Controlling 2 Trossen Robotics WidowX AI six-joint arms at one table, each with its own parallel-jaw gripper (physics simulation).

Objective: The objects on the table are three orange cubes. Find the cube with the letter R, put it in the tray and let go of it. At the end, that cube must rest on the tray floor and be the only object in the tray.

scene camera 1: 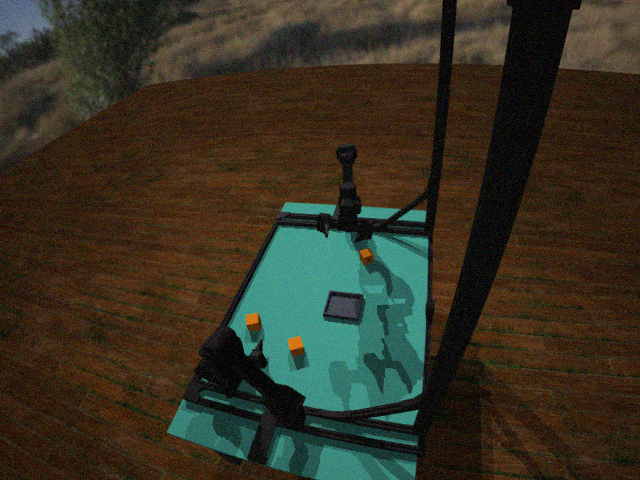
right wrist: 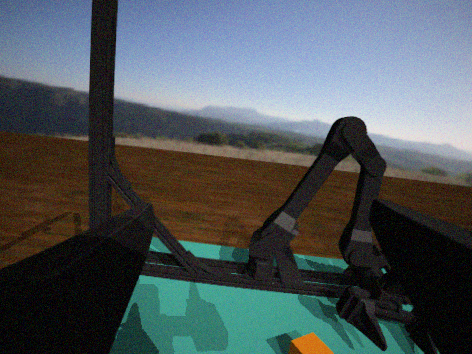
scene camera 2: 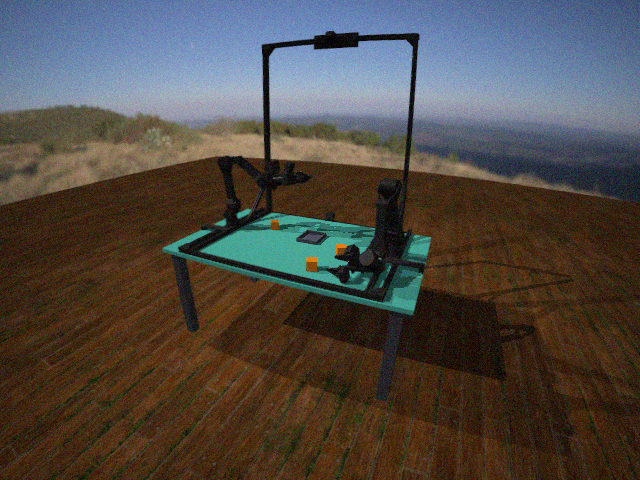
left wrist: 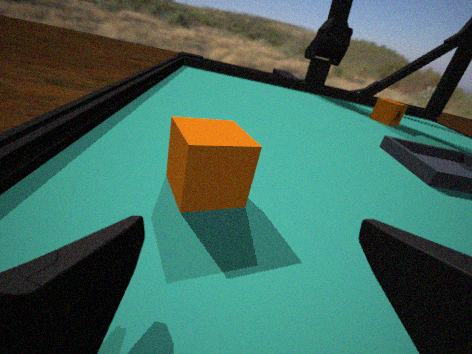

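Where they show: left gripper, fingertip midpoint: [scene camera 1: 250,339] [scene camera 2: 330,263] [left wrist: 253,227]; right gripper, fingertip midpoint: [scene camera 1: 341,239] [right wrist: 262,211] [scene camera 2: 309,176]; left arm's base, origin of the base link: [scene camera 1: 295,416] [right wrist: 258,273] [scene camera 2: 393,254]; right arm's base, origin of the base link: [scene camera 2: 232,225] [left wrist: 313,84].
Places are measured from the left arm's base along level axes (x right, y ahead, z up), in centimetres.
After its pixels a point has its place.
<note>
An orange cube [scene camera 1: 252,322] @[y 28.1, x -24.4, z 2.6 cm] [scene camera 2: 311,264] @[y 28.8, x -27.2, z 1.3 cm] [left wrist: 215,172] @[y 27.3, x -24.7, z 0.9 cm] stands near the side rail; its faces in the left wrist view look plain. A second orange cube [scene camera 1: 295,346] @[y 21.8, x -6.0, z 2.6 cm] [scene camera 2: 341,249] @[y 22.3, x -8.7, z 1.8 cm] stands nearby; no letter is legible. A third orange cube [scene camera 1: 366,256] @[y 66.9, x 10.8, z 2.6 cm] [scene camera 2: 275,224] @[y 67.5, x 8.7, z 1.3 cm] [left wrist: 389,111] @[y 66.8, x 9.2, z 0.8 cm] [right wrist: 311,344] stands near the right arm; it bears a dark, unreadable mark. The dark tray [scene camera 1: 342,319] @[y 38.1, x 6.3, z -1.2 cm] [scene camera 2: 306,241] @[y 43.6, x -1.0, z -1.0 cm] [left wrist: 407,161] @[y 42.8, x -1.1, z -1.2 cm] is empty. My left gripper [scene camera 1: 244,338] @[y 22.0, x -22.9, z 1.5 cm] [scene camera 2: 333,264] @[y 22.0, x -22.9, z 1.5 cm] [left wrist: 253,227] @[y 22.0, x -22.9, z 1.5 cm] is open, low, just short of the first cube. My right gripper [scene camera 1: 344,229] @[y 45.7, x 6.4, z 30.5 cm] [scene camera 2: 299,175] @[y 45.7, x 6.4, z 30.5 cm] is open and raised above the table's far end.
A black rail [scene camera 1: 248,281] @[y 49.3, x -36.1, z -1.2 cm] [left wrist: 90,102] @[y 37.9, x -36.7, z 0.1 cm] runs along the table edge beside the first cube. A tall black frame post [scene camera 1: 443,103] @[y 87.8, x 36.2, z 58.7 cm] [scene camera 2: 266,103] @[y 87.8, x 34.6, z 67.5 cm] [right wrist: 102,110] @[y 3.6, x 35.3, z 32.8 cm] rises at the opposite long side. The left arm bends low over its end of the table.
</note>
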